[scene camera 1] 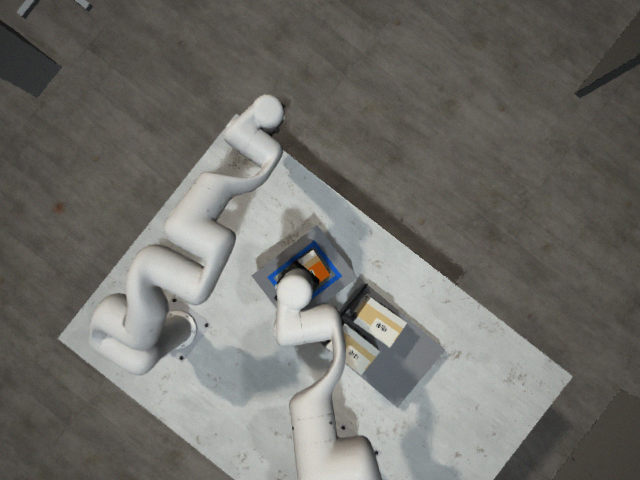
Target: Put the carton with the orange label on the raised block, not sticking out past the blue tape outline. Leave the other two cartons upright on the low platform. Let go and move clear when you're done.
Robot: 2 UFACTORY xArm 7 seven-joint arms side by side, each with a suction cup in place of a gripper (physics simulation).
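Frame: origin at the left arm's base, x ahead, y left, z up, level; metres.
Where they show: left arm's base at its link origin: [178, 329].
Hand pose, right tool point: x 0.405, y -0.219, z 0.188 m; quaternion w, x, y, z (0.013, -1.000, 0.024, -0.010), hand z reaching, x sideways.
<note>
Each offset is from my right tool point to the top centre of the thing. "spot": to the spot under its first point. Level surfaces: height alone.
The carton with the orange label {spot: dx +0.049, dy -0.025, dz +0.014 m} [318, 268] is at the raised grey block {spot: dx -0.073, dy +0.092, dz -0.069 m} [263, 275], partly under my right wrist. Its visible part appears inside the blue tape outline {spot: dx +0.070, dy -0.057, dz -0.068 m} [331, 267]; its far side is hidden. My right gripper [296, 269] is directly over this carton; its cup face is hidden, so contact or hold cannot be told. Two white-and-tan cartons {dx +0.029, dy -0.267, dz -0.045 m} [381, 321] {dx -0.085, dy -0.255, dz -0.065 m} [358, 352] are side by side on the low grey platform {dx -0.033, dy -0.343, dz -0.140 m} [400, 382]; they look upright, with one partly covered by the right arm. My left gripper [279, 128] is away at the table's upper corner, with no carton at it.
Dark thin walls [354, 301] stand at the low platform's upper-left side, close to the raised block. The right arm reaches up from the bottom edge, passing the platform's left side. The pale table {dz -0.188 m} [496, 361] carries both arms. Dark objects stand at the picture's corners.
</note>
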